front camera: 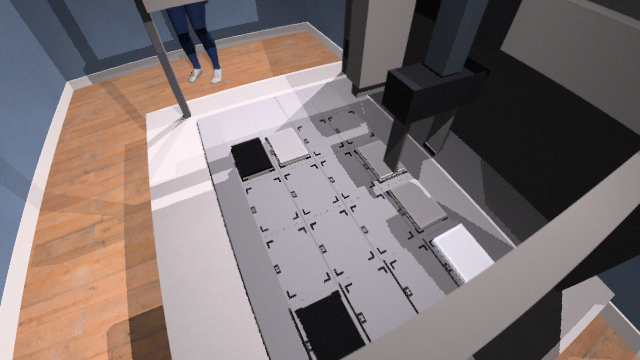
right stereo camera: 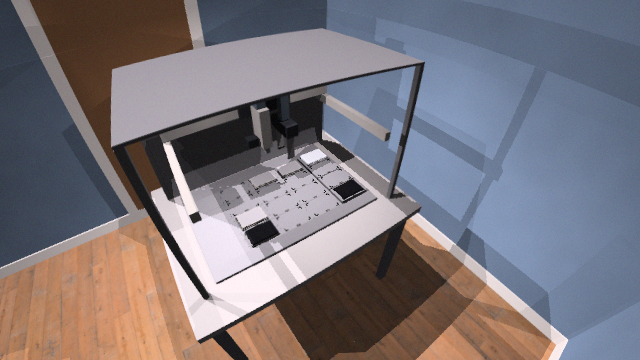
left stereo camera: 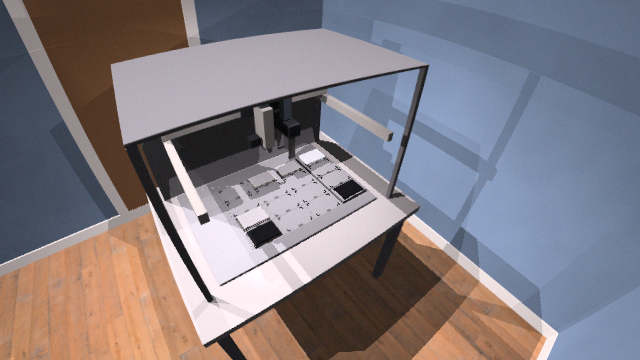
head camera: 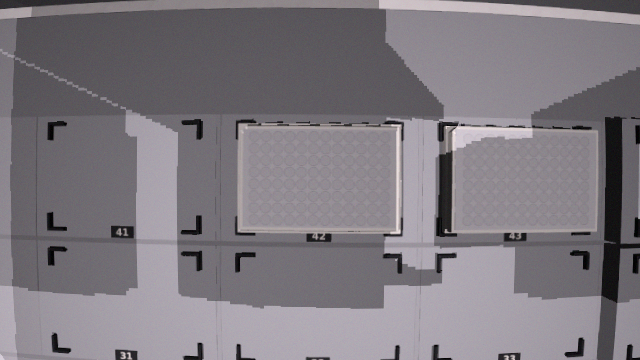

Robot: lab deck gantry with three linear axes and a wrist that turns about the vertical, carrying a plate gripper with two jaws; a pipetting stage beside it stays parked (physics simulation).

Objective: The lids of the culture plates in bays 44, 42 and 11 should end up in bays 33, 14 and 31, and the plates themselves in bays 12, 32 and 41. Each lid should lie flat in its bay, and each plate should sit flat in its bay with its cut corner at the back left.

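Places are measured from the robot's base along level axes (x down, y back, z left), in centimetres.
Pixels of known places: gripper, fingertip midpoint: [front camera: 410, 157] [right stereo camera: 286, 152] [left stereo camera: 286, 152]; robot's base, link origin: [front camera: 232, 149] [right stereo camera: 253, 246] [left stereo camera: 256, 247].
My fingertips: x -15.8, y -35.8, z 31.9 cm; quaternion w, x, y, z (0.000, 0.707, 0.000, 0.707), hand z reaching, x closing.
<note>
Ahead of a thing's pixels: the offset from my fingertips to its top centre. "spot": to the spot under its first point.
My gripper [front camera: 411, 160] [left stereo camera: 286, 153] [right stereo camera: 285, 153] is open and empty, its jaws hanging above the back row; the head view does not show the jaws. A pale plate {dx +14.4, dy +13.0, dz +4.5 cm} [front camera: 371, 154] [head camera: 320, 180] [left stereo camera: 262, 180] sits in bay 42. A bright white plate {dx +12.7, dy -19.8, dz +4.5 cm} [front camera: 462, 252] [left stereo camera: 312, 156] [right stereo camera: 313, 156] is in bay 44. A black-topped plate {dx +14.1, dy +29.4, dz -27.6 cm} [front camera: 252, 157] [left stereo camera: 264, 233] [right stereo camera: 261, 233] is in bay 11, at the front left. Bays 41 {spot: dx +15.8, dy +32.3, dz +4.2 cm} [head camera: 90, 180], 31 and 33 hold no plate. Whether the pale and white plates carry lids is hard to tell.
Another pale plate {dx +14.4, dy -3.4, dz +4.5 cm} [front camera: 417, 202] [head camera: 525, 180] is in bay 43. A white plate {dx +14.4, dy +29.4, dz -16.9 cm} [front camera: 287, 146] [left stereo camera: 253, 216] stands behind the black one, in bay 21. A black item {dx +13.6, dy -19.8, dz -27.6 cm} [front camera: 330, 327] [left stereo camera: 348, 190] lies in bay 14. The pipetting stage [front camera: 382, 45] [left stereo camera: 263, 127] is beside my gripper.
</note>
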